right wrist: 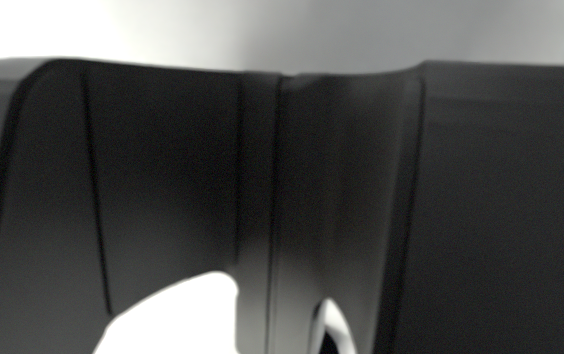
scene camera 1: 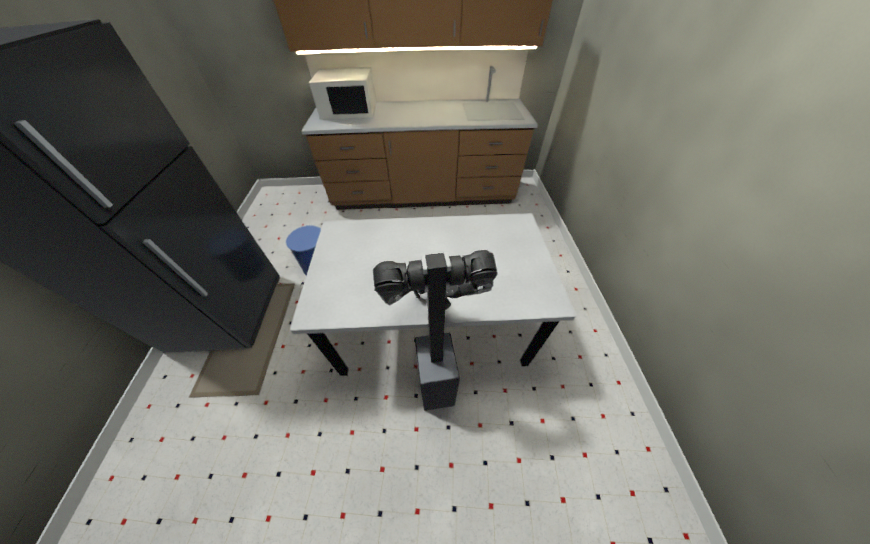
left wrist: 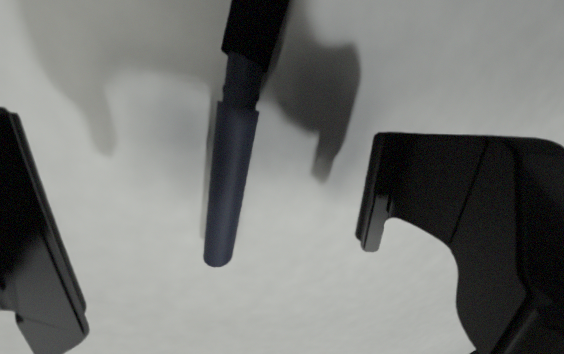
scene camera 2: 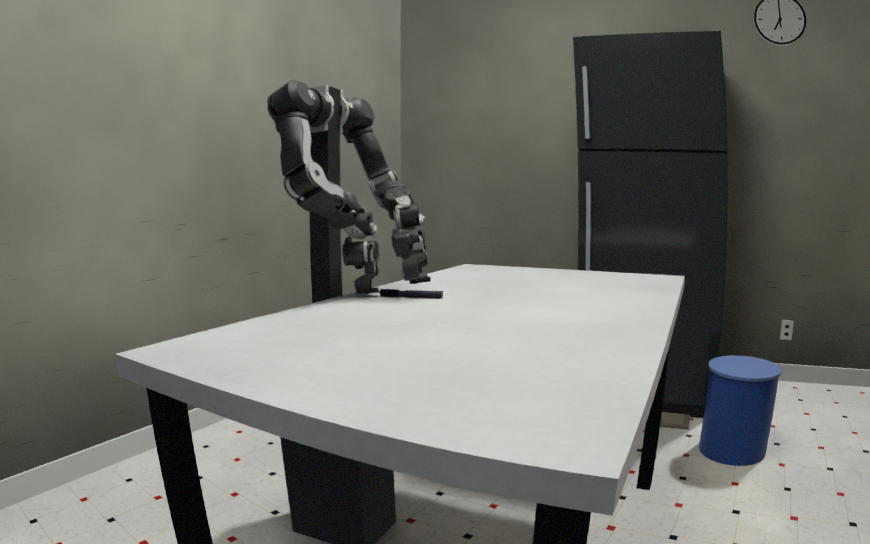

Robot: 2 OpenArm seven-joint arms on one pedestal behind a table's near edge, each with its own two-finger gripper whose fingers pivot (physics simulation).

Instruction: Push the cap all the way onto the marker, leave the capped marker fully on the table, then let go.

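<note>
The dark blue marker lies flat on the table. Its narrower neck shows between the blue barrel and the thicker black piece, which looks like the cap; the cap's far end is out of the left wrist view. My left gripper is wide open, its fingers apart on both sides of the barrel and touching neither side. My right gripper is shut with its fingers together, low at the table beside the cap's end. Any contact there is hidden. The marker does not show in scene camera 1.
The white table stands before the pedestal. Both arms hang close together near its edge. A blue bin stands on the floor beside the table, and a dark fridge stands beyond.
</note>
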